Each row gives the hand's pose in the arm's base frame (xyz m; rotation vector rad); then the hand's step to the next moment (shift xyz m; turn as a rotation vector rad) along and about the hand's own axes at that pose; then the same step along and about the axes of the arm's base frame.
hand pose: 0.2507 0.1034 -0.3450 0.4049 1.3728 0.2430
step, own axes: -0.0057 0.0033 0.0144 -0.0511 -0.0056 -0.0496
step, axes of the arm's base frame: 0.0133 -0.0013 0.0086 -0.0586 -0.0186 0.0364
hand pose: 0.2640 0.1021 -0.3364 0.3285 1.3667 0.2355
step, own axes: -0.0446 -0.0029 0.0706 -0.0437 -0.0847 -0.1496
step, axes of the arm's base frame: 0.0607 -0.0250 0.0517 -0.1573 -0.0804 -0.0159
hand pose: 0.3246 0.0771 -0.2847 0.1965 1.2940 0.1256
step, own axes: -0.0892 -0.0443 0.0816 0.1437 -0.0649 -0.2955
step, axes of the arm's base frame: 0.0537 -0.0674 0.0957 -0.2468 -0.0123 -0.2260
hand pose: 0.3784 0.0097 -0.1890 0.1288 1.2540 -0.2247
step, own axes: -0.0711 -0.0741 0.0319 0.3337 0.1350 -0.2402
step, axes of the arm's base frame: -0.0090 -0.0720 0.0794 -0.0922 0.1510 -0.3949
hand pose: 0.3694 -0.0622 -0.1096 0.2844 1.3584 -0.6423
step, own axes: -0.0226 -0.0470 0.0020 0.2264 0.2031 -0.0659
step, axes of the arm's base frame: -0.0272 -0.0327 0.0302 0.0807 0.1387 -0.2666
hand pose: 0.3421 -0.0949 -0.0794 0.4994 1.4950 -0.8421
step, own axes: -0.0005 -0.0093 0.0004 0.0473 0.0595 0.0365
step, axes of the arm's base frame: -0.0066 -0.0061 0.0024 0.0626 0.0020 -0.0564
